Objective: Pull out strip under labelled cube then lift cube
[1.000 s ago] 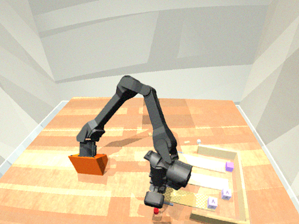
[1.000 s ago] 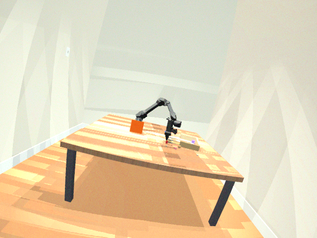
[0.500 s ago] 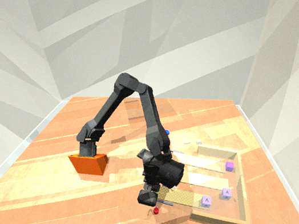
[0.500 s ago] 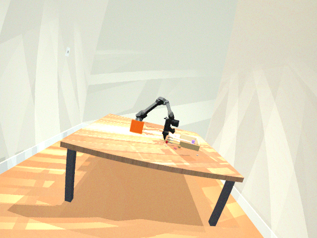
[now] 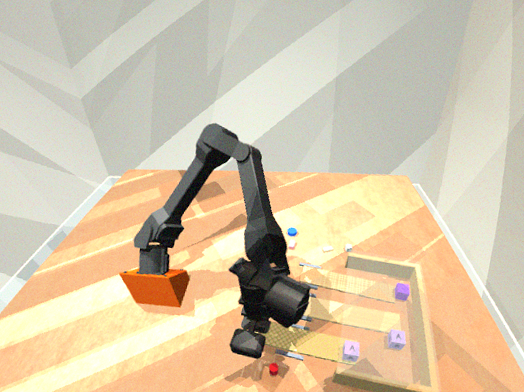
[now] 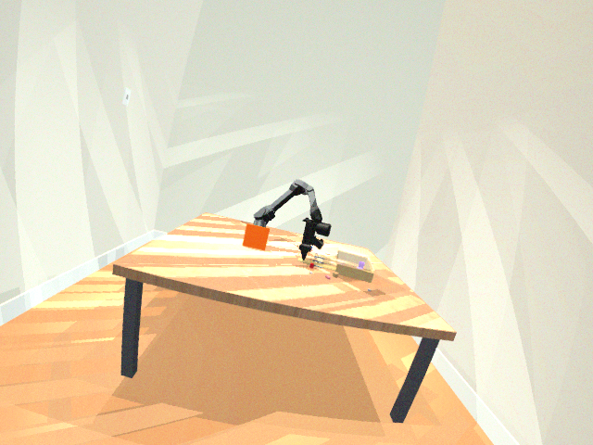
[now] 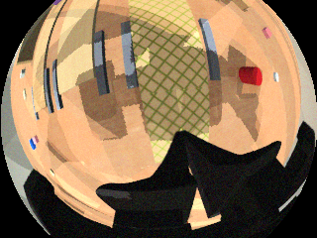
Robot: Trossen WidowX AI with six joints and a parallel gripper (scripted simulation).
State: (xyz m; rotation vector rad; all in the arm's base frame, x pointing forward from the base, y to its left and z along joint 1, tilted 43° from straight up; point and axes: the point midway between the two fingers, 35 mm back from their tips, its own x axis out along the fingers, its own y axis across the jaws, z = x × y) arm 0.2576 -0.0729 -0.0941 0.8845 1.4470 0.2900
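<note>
My gripper tip is 9 cm short of the hatched strip and 3 cm to the left of it. From my gripper tip the other things lie so: tan block (18 cm to the right, 12 cm ahead); blue block (32 cm to the left, 12 cm ahead); red cylinder (9 cm to the right, 2 cm ahead, 1 cm above).
</note>
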